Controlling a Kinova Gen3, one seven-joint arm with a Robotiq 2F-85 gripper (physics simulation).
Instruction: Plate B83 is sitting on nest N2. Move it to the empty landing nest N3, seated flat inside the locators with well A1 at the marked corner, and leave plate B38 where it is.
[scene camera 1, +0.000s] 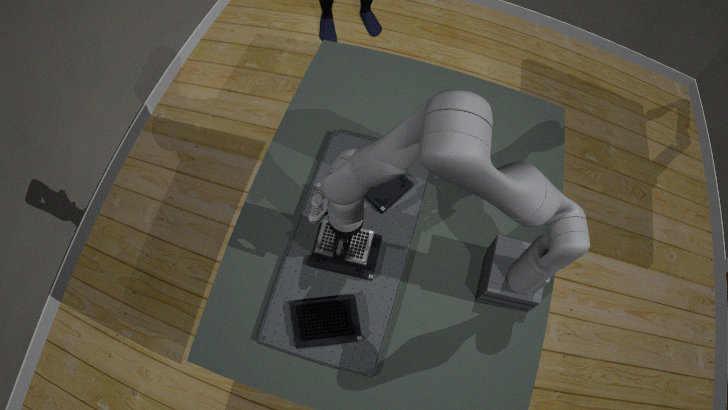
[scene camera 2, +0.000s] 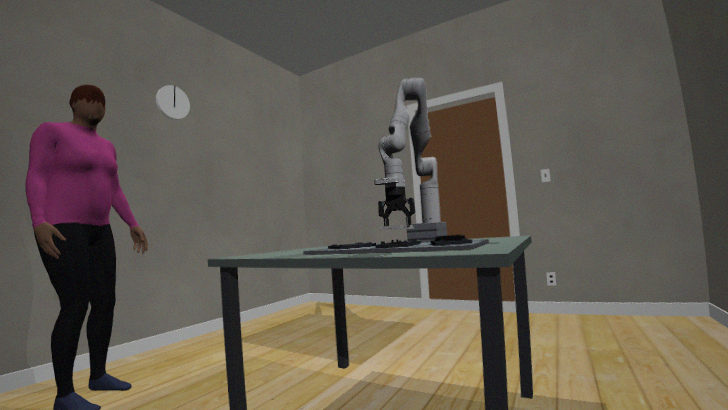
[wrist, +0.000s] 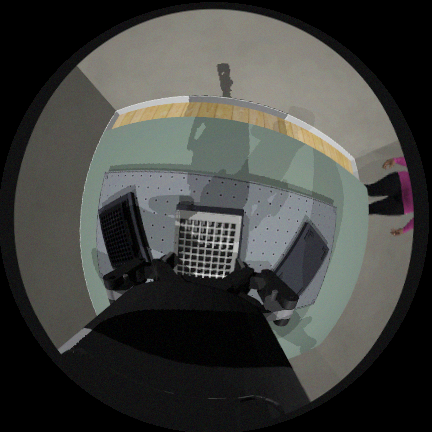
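Observation:
The white gridded plate B83 (scene camera 1: 360, 245) (scene camera 2: 396, 227) (wrist: 207, 245) is held roughly level, with a visible gap above the middle nest, N3 (scene camera 1: 326, 263) (scene camera 2: 394, 244) (wrist: 186, 206). My gripper (scene camera 1: 342, 247) (scene camera 2: 397, 225) (wrist: 203, 262) is shut on the plate. The nest's small white corner marker (scene camera 1: 370, 276) shows at its lower right in scene camera 1. The plate hides most of the nest in the wrist view. The plate's well A1 cannot be made out. Nest N2 (scene camera 1: 389, 193) (scene camera 2: 351, 245) (wrist: 302, 260) bears no plate. Black plate B38 (scene camera 1: 326, 318) (wrist: 120, 232) sits in the far nest.
The nests stand on a grey perforated board (scene camera 1: 392, 264) (wrist: 272, 225) on the green table (scene camera 1: 229, 325) (scene camera 2: 366, 262). The arm's base block (scene camera 1: 509, 244) (scene camera 2: 427, 230) stands beside the board. A person in a pink top (scene camera 2: 76, 173) stands near the table.

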